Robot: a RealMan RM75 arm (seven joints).
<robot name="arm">
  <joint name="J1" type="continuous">
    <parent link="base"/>
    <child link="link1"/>
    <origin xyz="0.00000 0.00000 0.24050" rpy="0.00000 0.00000 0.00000"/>
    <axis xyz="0 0 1"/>
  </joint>
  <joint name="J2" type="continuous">
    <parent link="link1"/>
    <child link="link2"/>
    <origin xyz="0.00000 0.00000 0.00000" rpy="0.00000 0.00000 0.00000"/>
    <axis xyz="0 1 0"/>
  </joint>
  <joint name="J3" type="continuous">
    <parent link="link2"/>
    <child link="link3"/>
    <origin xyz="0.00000 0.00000 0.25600" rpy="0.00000 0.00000 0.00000"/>
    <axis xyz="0 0 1"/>
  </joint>
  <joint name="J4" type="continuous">
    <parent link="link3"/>
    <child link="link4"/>
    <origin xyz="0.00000 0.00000 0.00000" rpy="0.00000 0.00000 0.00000"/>
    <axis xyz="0 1 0"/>
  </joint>
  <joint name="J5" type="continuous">
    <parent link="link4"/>
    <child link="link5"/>
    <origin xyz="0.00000 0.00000 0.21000" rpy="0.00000 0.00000 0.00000"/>
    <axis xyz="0 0 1"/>
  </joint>
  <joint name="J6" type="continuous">
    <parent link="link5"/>
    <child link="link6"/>
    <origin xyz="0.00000 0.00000 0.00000" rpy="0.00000 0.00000 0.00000"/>
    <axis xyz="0 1 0"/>
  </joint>
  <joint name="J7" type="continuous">
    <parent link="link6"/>
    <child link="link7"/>
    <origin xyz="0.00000 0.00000 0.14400" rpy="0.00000 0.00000 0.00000"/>
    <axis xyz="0 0 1"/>
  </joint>
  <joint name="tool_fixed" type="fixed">
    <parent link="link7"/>
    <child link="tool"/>
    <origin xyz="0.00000 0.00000 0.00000" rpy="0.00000 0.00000 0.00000"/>
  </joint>
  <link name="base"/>
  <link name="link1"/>
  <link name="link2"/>
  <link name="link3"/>
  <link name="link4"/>
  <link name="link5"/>
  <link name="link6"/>
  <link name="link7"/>
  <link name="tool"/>
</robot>
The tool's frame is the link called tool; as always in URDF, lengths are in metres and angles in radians. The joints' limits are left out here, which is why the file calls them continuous.
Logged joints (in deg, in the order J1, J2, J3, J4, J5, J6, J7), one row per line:
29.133 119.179 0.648 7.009 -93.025 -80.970 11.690
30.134 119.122 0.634 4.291 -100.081 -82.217 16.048
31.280 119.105 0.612 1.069 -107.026 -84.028 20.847
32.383 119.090 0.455 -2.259 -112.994 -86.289 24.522
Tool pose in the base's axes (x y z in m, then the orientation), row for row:
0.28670 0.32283 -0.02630 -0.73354 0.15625 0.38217 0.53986
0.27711 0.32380 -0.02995 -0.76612 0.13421 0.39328 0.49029
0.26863 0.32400 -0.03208 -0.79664 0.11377 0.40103 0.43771
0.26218 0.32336 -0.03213 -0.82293 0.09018 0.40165 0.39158
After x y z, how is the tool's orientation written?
As a quaternion, x y z w.
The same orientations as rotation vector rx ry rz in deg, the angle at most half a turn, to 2 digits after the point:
-99.91 21.28 52.05
-106.61 18.68 54.73
-113.49 16.21 57.13
-119.75 13.12 58.45

